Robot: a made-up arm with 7 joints. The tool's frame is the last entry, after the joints.
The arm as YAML. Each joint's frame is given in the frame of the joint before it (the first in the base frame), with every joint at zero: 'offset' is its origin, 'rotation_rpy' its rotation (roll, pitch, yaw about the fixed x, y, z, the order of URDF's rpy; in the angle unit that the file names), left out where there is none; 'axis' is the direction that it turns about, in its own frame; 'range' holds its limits. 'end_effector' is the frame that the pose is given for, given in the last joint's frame.
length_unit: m
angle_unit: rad
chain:
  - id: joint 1
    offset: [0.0, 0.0, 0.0]
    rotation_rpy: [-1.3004, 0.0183, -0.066]
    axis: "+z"
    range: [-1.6, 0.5]
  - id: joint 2
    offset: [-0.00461, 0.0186, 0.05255]
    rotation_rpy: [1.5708, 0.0, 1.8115]
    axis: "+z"
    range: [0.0, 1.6]
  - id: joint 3
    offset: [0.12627, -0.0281, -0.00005]
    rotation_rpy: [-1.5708, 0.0, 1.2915]
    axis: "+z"
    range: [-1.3, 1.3]
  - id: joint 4
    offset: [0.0, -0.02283, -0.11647]
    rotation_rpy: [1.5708, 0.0, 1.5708]
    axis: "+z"
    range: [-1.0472, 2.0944]
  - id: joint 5
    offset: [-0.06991, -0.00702, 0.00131]
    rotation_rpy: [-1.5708, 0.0, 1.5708]
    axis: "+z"
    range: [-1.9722, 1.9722]
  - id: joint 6
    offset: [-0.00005, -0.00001, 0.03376]
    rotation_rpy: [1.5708, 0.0, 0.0]
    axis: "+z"
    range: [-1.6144, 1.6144]
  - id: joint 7
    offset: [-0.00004, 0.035, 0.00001]
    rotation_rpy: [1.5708, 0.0, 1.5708]
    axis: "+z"
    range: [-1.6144, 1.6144]
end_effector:
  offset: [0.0, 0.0, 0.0]
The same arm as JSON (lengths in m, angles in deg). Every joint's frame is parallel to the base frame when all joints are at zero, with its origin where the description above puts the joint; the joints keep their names.
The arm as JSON. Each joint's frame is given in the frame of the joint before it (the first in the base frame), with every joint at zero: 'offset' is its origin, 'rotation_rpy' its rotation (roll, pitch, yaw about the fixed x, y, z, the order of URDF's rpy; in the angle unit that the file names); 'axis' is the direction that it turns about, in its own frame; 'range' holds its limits. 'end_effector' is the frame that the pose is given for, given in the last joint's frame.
{"length_unit": "m", "angle_unit": "deg", "chain": [
  {"id": "joint 1", "offset": [0.0, 0.0, 0.0], "rotation_rpy": [0.0, 0.0, 0.0], "axis": [0.068403, 0.961235, 0.26711], "range": [-91.67, 28.65]},
  {"id": "joint 2", "offset": [-0.001, 0.0558, -0.0038], "rotation_rpy": [0.0, 0.0, 0.0], "axis": [0.968889, -0.0002, -0.247497], "range": [0.0, 91.67]},
  {"id": "joint 3", "offset": [-0.032, 0.0078, -0.1251], "rotation_rpy": [0.0, 0.0, 0.0], "axis": [0.247497, 0.0, 0.968889], "range": [-74.48, 74.48]},
  {"id": "joint 4", "offset": [-0.0067, 0.0, -0.1185], "rotation_rpy": [0.0, 0.0, 0.0], "axis": [0.0002, 1.0, 0.0], "range": [-60.0, 120.0]},
  {"id": "joint 5", "offset": [0.066, 0.0013, -0.0241], "rotation_rpy": [0.0, 0.0, 0.0], "axis": [0.968889, -0.0002, -0.247497], "range": [-113.0, 113.0]},
  {"id": "joint 6", "offset": [0.0327, 0.0, -0.0084], "rotation_rpy": [0.0, 0.0, 0.0], "axis": [0.0002, 1.0, 0.0], "range": [-92.5, 92.5]},
  {"id": "joint 7", "offset": [0.0339, 0.0, -0.0087], "rotation_rpy": [0.0, 0.0, 0.0], "axis": [0.247497, 0.0, 0.968889], "range": [-92.5, 92.5]}
], "end_effector": {"offset": [0.0, 0.0, 0.0], "rotation_rpy": [0.0, 14.33, -0.01]}}

